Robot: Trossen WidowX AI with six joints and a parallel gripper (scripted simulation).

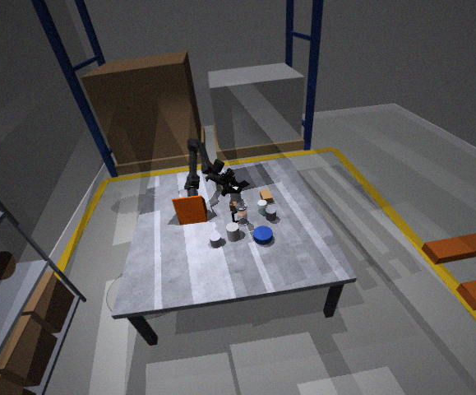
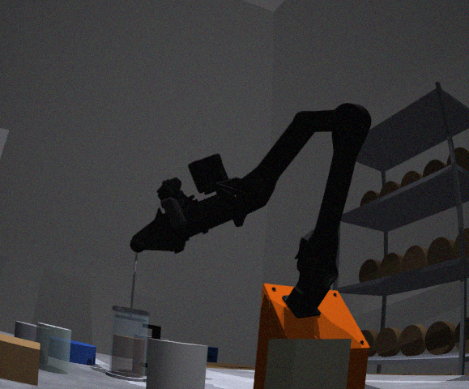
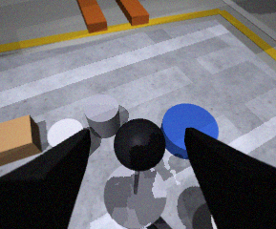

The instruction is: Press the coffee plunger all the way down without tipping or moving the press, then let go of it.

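Now: the coffee press 2 cm behind my gripper tip and 14 cm below it. From my gripper tip the other things lie so: tan block: 22 cm ahead, 18 cm to the left, 25 cm below; then blue disc: 8 cm ahead, 18 cm to the right, 25 cm below; then cream box: 7 cm behind, 42 cm to the left, 22 cm below.
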